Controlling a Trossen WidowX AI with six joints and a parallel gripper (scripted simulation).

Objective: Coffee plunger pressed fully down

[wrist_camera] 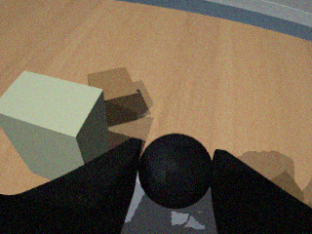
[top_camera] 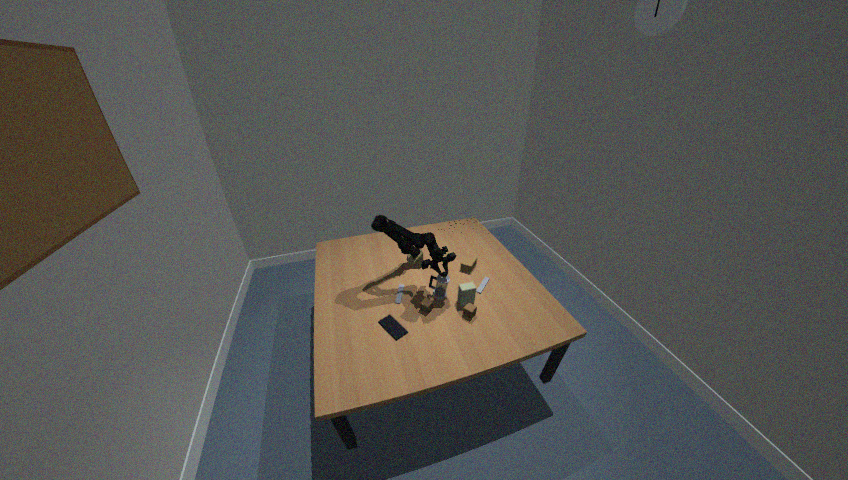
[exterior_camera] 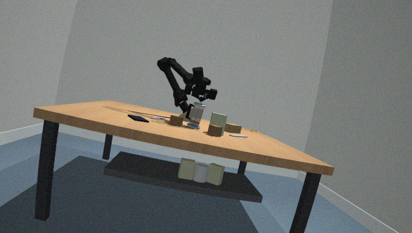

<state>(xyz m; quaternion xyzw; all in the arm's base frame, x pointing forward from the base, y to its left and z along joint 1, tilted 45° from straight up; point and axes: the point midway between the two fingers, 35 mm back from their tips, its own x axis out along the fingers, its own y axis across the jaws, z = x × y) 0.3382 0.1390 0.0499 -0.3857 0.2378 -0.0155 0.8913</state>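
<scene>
The coffee press lies 80 mm below my gripper tip, 30 mm behind it and 20 mm to the right of it. Also, from my gripper tip: black tablet: 300 mm to the right, 160 mm below, 130 mm ahead.
</scene>
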